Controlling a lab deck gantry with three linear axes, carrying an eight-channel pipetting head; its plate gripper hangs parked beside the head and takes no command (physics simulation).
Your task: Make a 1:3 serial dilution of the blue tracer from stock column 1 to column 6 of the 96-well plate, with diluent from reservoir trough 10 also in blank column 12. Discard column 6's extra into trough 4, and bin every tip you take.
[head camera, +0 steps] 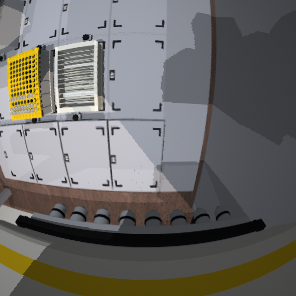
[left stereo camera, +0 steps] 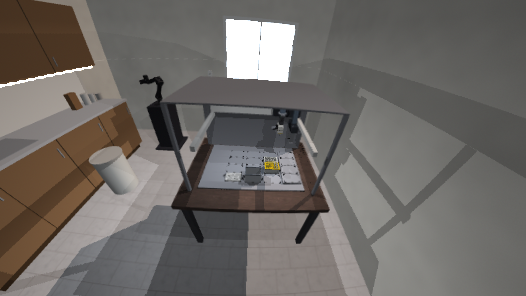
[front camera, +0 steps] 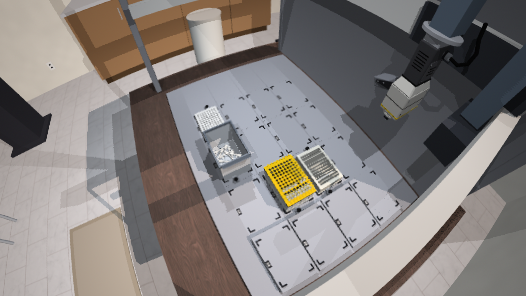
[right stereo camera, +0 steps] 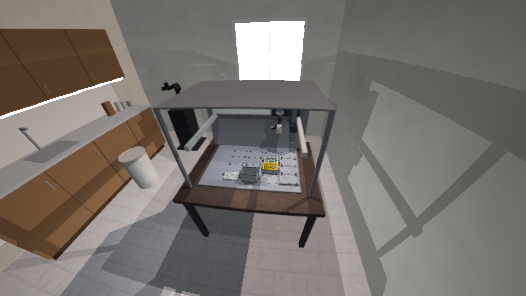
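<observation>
The pipetting head (front camera: pixel 406 100) (left stereo camera: pixel 280 128) (right stereo camera: pixel 279 128) is raised at the right rear of the deck. Its nozzles (head camera: pixel 152 218) are bare in the head view. The yellow tip rack (front camera: pixel 287 175) (head camera: pixel 24 82) (left stereo camera: pixel 271 165) (right stereo camera: pixel 270 165) has clear tips in its near rows and open holes behind. The white reservoir (front camera: pixel 320 167) (head camera: pixel 97 75) stands beside it. The grey bin (front camera: pixel 235 164) (right stereo camera: pixel 250 174) holds a pile of used tips (front camera: pixel 226 151). The 96-well plate (front camera: pixel 209 118) (left stereo camera: pixel 233 176) stands behind the bin; its well colours cannot be made out. The parked gripper's fingers cannot be made out.
The deck (front camera: pixel 250 80) has marked slots, with several plate sites along its near side. A wooden table edge (front camera: pixel 172 215) runs around it. Frame posts (left stereo camera: pixel 176 150) (right stereo camera: pixel 322 155) stand at the corners. A white waste drum (front camera: pixel 206 37) stands on the floor beyond.
</observation>
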